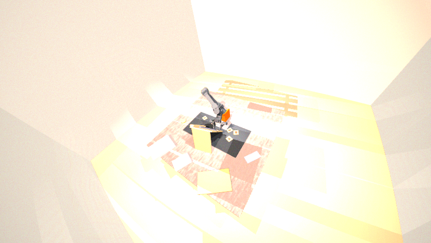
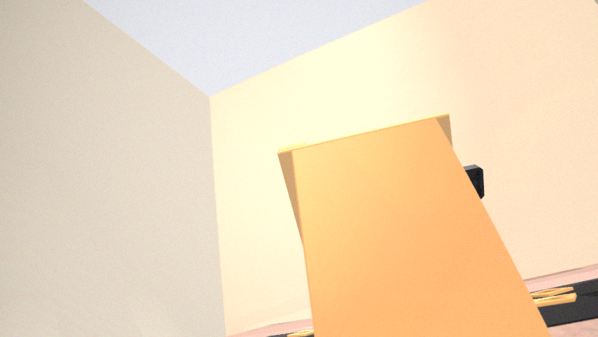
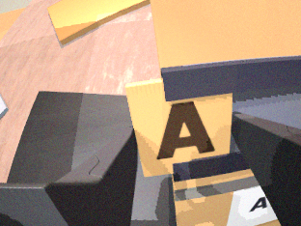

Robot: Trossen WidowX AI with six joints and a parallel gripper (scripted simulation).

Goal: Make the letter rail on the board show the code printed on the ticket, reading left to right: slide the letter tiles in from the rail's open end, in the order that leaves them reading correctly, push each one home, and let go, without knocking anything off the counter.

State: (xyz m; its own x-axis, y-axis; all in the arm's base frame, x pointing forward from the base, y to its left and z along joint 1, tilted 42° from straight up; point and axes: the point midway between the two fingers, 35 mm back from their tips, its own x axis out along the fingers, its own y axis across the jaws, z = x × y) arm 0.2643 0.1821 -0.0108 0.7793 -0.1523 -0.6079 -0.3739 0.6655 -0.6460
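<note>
My gripper tip is 100 mm to the left of the white ticket, 80 mm above it and 20 mm past it. The rest, counted from my gripper tip: letter tile (right at my gripper tip); then flat yellow slab (370 mm ahead, 280 mm to the left, 150 mm below); then black mat (160 mm below, 120 mm to the right, 100 mm behind).
</note>
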